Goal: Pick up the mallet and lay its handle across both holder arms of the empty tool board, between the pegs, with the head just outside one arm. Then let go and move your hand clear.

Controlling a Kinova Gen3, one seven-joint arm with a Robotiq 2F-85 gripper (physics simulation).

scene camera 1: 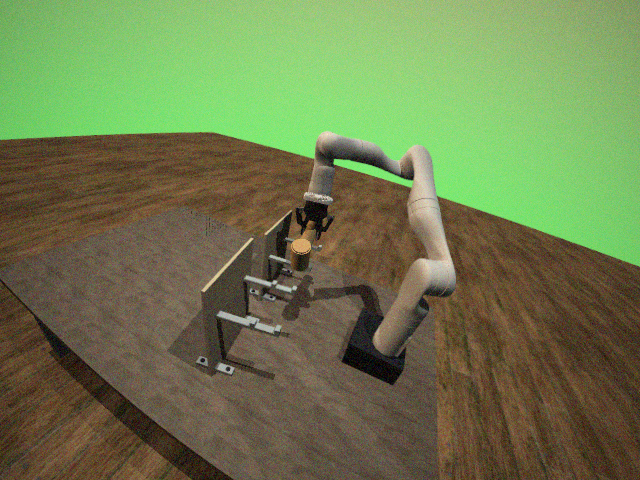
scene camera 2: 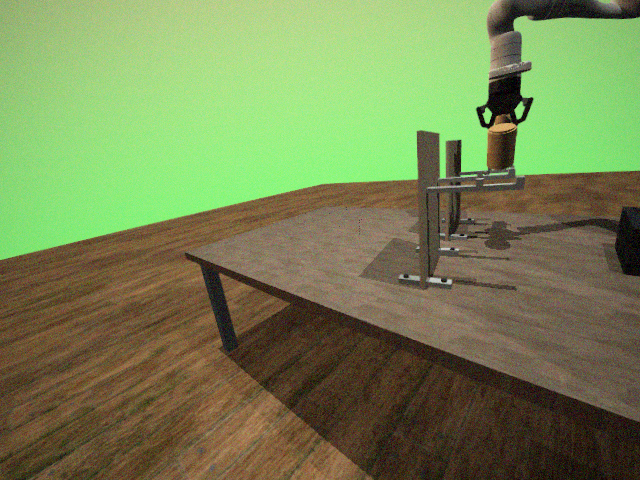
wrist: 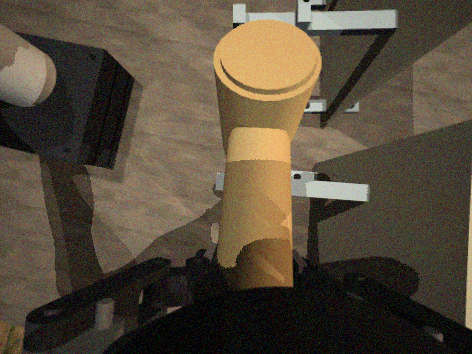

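Seen in the pictures: gripper, fingertip midpoint: (wrist: 251, 260); arm's base, origin of the base link: (scene camera 1: 386, 343) (wrist: 27, 77).
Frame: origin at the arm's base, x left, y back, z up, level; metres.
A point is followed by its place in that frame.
My gripper (scene camera 1: 312, 229) {x -0.133, y -0.373, z 0.187 m} (scene camera 2: 502, 121) (wrist: 251, 260) {x -0.133, y -0.373, z 0.187 m} is shut on the mallet's handle. The orange-brown mallet (scene camera 1: 300, 253) {x 0.015, y -0.341, z 0.209 m} (scene camera 2: 501, 147) {x 0.007, y -0.348, z 0.174 m} (wrist: 260, 200) {x -0.089, y -0.366, z 0.223 m} is held in the air near the rear board, its thick round head towards the empty board and scene camera 1. The empty tool board (scene camera 1: 227, 294) {x 0.215, y -0.443, z 0.137 m} (scene camera 2: 428, 206) {x 0.248, y -0.435, z 0.075 m} (wrist: 410, 37) {x 0.082, y -0.473, z 0.134 m} stands upright in front. Its two pale holder arms, the near one (scene camera 1: 248, 321) {x 0.243, y -0.354, z 0.117 m} and the far one (scene camera 1: 258, 282) {x 0.107, y -0.420, z 0.117 m}, stick out towards the robot base with small pegs on top. The fingertips are partly hidden by the mallet.
A second upright board (scene camera 1: 277, 242) {x -0.132, y -0.499, z 0.117 m} (scene camera 2: 453, 180) (wrist: 400, 200) {x -0.066, y -0.488, z 0.147 m} stands behind the empty one; its holder arm (scene camera 1: 279, 259) {x -0.064, y -0.446, z 0.097 m} (wrist: 340, 190) {x -0.066, y -0.458, z 0.097 m} lies below the mallet. The black robot base (scene camera 1: 372, 351) {x 0.055, y -0.035, z 0.001 m} (scene camera 2: 630, 237) {x 0.054, y -0.109, z -0.018 m} (wrist: 75, 100) {x -0.018, y -0.084, z 0.006 m} faces both boards across the table (scene camera 1: 320, 403) {x 0.224, y -0.120, z -0.092 m} (scene camera 2: 330, 258) {x 0.259, y -0.733, z -0.092 m}.
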